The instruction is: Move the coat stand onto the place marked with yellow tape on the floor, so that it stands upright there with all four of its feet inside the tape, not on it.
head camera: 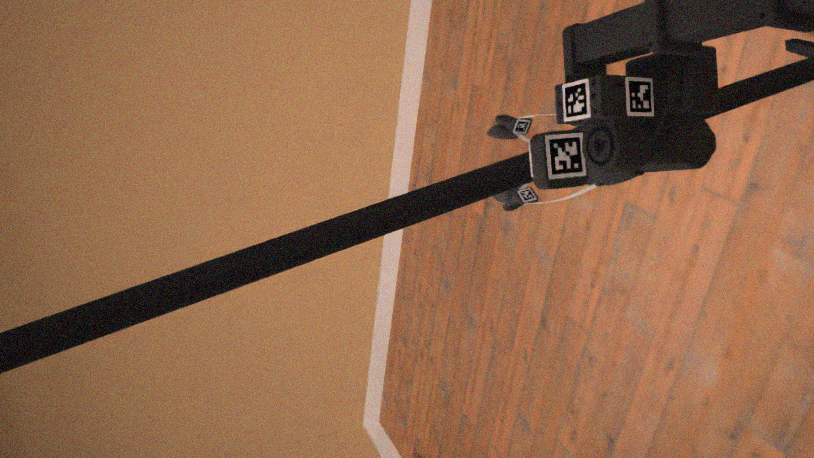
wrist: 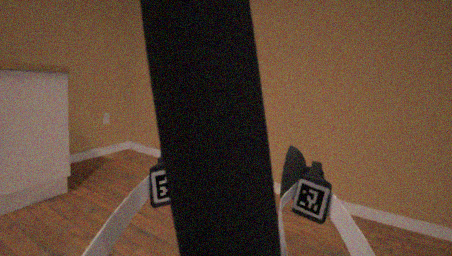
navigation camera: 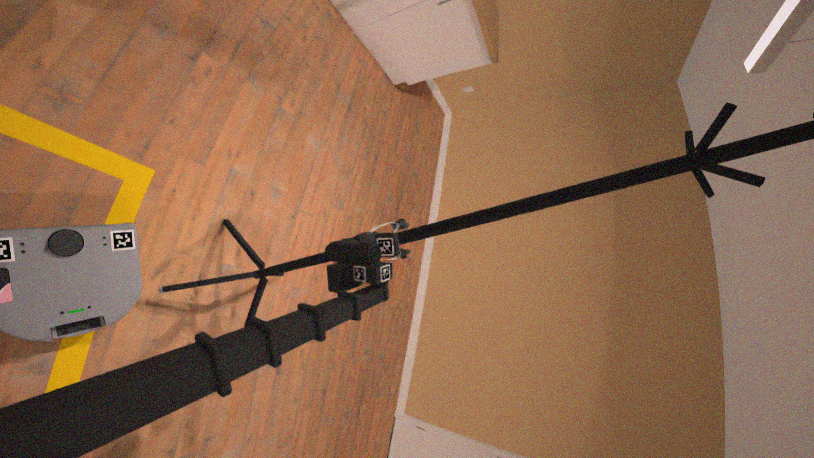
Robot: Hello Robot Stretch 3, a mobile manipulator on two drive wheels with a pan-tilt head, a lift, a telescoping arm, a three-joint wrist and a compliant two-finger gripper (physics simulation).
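Seen in the pictures: robot's base, link origin: [navigation camera: 67, 241].
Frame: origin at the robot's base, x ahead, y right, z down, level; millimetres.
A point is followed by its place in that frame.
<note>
The black coat stand [head camera: 341, 233] {z -1091, x 41, y 589 mm} [navigation camera: 540, 201] {z -1216, x 75, y 603 mm} [wrist: 212, 90] leans slightly in the wrist view. Its pole crosses the head view, and its top pegs show at the right of the navigation view. My gripper [head camera: 507, 164] {z -839, x -22, y 694 mm} [navigation camera: 403, 238] {z -839, x -22, y 694 mm} [wrist: 240, 160] {z -839, x -22, y 694 mm} is shut on the pole, which runs between the finger straps, near the palm. The pole hides most of the left finger in the wrist view. Three feet show in the navigation view, outside the yellow tape [navigation camera: 74, 146] {z -1, x 302, y 31 mm}; the fourth foot does not show clearly. Whether the feet touch the floor is unclear.
My grey base [navigation camera: 34, 296] {z -159, x -130, y -76 mm} covers part of the tape at the left of the navigation view. My arm [navigation camera: 130, 387] {z -947, x -86, y 35 mm} runs beside the stand. A tan wall [head camera: 170, 113] {z -1030, x -329, y 2469 mm} is beyond the gripper. A white cabinet [navigation camera: 421, 34] {z -478, x 1276, y 1552 mm} [wrist: 32, 135] stands near that wall.
</note>
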